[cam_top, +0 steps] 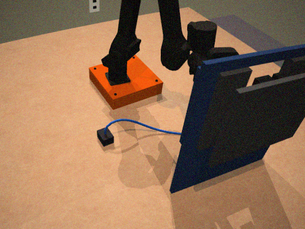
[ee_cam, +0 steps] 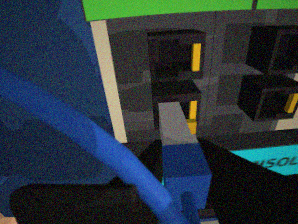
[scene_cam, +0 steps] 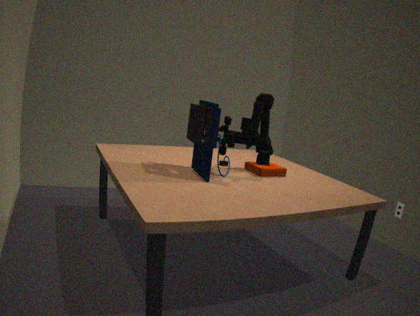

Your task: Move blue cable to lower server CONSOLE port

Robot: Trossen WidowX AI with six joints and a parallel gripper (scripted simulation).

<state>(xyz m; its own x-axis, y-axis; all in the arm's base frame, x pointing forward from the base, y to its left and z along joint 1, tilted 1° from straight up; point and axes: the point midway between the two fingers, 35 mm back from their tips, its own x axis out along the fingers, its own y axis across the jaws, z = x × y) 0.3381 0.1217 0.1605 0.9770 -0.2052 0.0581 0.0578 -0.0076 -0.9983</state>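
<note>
The blue plug lies right at my gripper tip. The rest, counted from my gripper tip: black block: 21 cm to the right, 19 cm below, 18 cm behind.
</note>
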